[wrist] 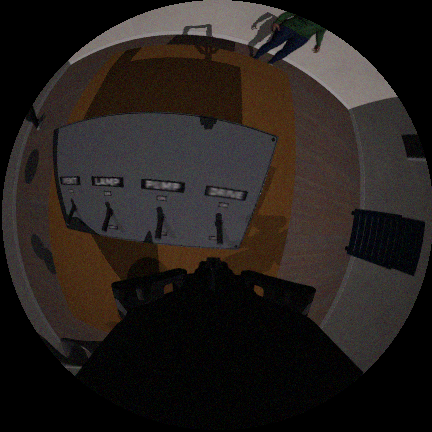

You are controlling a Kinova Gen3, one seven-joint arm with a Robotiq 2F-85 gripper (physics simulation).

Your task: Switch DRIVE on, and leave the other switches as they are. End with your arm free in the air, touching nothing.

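Places are measured from the arm's base along level axes (x right, y back, z down), in centimetres.
Pixels of known places: gripper, fingertip midpoint: (212,265).
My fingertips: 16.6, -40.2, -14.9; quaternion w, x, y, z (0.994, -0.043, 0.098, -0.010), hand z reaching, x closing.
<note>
For each thing: its top centre in the pictures, then the offset to it from my fingertips, as dx, dy, dz. "*": a spot on its surface instead. Level surfaces: height alone.
- DRIVE lever at its top centre: (221,236) +4.3, -0.1, +12.9
- small upper plate at a spot on its surface: (223,204) * +4.7, -6.1, +14.4
- lower plate at a spot on its surface: (212,237) * +3.8, +1.6, +18.4
- PUMP lever at its top centre: (157,230) -7.7, -0.8, +12.9
- LAMP lever at its top centre: (102,223) -19.7, -1.5, +12.9
- leftmost lever at its top centre: (65,216) -31.7, -2.2, +12.9
- orange-brown surface at its surface level: dz +26.0
A grey panel (165,140) carries four labelled black levers in the wrist view. The DRIVE lever (219,228) is at the right under its label (226,193). It extends down from near the small upper plate (223,204) to beside the lower plate (212,237). The PUMP lever (159,223), LAMP lever (107,217) and leftmost lever (72,208) lean down in much the same way. The plates' lettering is too blurred to read. My gripper (212,265) is shut and empty, below the DRIVE lever in the view, with a visible gap between them.
The panel stands over an orange-brown surface (267,100). A person in a green top (298,27) stands at the far top by the pale wall. A dark blue slatted object (385,241) is at the right. Another dark object (75,350) shows partly at the lower left.
</note>
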